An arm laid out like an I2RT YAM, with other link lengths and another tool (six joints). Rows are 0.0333 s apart.
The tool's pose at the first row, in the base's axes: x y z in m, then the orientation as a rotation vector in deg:
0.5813 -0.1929 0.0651 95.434 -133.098 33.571
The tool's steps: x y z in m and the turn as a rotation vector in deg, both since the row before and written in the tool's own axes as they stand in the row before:
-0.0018 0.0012 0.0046 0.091 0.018 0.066
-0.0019 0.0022 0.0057 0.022 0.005 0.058
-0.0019 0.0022 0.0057 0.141 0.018 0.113
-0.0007 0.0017 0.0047 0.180 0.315 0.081
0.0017 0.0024 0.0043 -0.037 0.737 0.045
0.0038 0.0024 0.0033 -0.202 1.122 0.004
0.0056 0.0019 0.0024 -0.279 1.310 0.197
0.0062 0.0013 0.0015 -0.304 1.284 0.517
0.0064 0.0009 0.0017 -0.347 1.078 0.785
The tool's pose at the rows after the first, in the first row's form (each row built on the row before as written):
0.5810 -0.1931 0.0600 95.391 -133.157 33.711
0.5799 -0.1934 0.0537 95.335 -133.211 33.754
0.5788 -0.1937 0.0474 95.264 -133.320 33.966
0.5777 -0.1947 0.0426 95.042 -133.194 34.427
0.5751 -0.1974 0.0390 94.478 -132.722 34.897
0.5717 -0.2015 0.0372 93.624 -131.928 35.410
0.5681 -0.2068 0.0372 92.407 -131.178 35.987
0.5648 -0.2123 0.0385 90.866 -130.739 36.580
0.5617 -0.2181 0.0399 89.168 -130.682 37.042

